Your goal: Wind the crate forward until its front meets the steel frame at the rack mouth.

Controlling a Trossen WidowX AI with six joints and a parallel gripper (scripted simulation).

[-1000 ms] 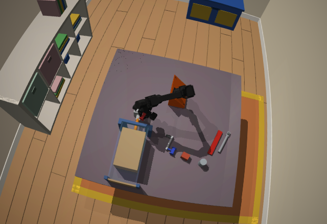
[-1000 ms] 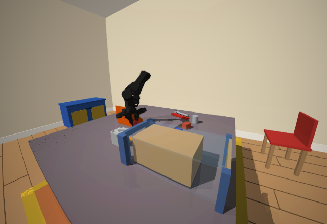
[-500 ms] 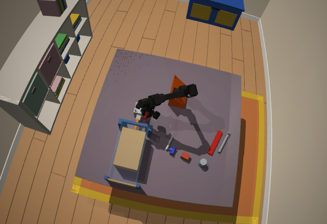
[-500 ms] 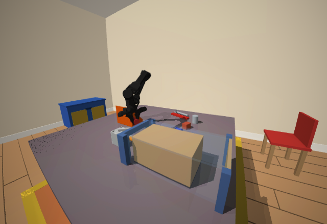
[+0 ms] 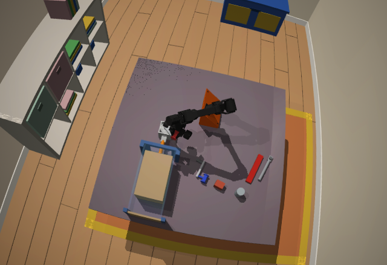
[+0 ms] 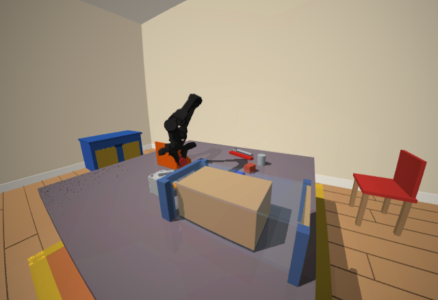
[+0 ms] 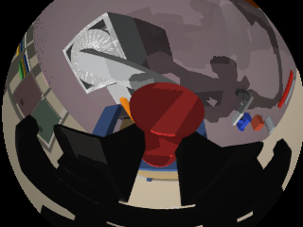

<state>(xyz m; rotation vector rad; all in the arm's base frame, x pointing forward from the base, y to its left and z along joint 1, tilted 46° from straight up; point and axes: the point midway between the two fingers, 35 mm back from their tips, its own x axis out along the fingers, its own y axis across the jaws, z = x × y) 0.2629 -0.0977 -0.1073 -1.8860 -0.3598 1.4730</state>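
My gripper tip is 4 cm past the winch handle, 3 cm to the left of it and 3 cm above it. Round my gripper tip: blue frame: 9 cm ahead, 6 cm to the right, 2 cm below; grey winch: 8 cm behind, 9 cm to the right, 10 cm below; red grip: 1 cm behind.
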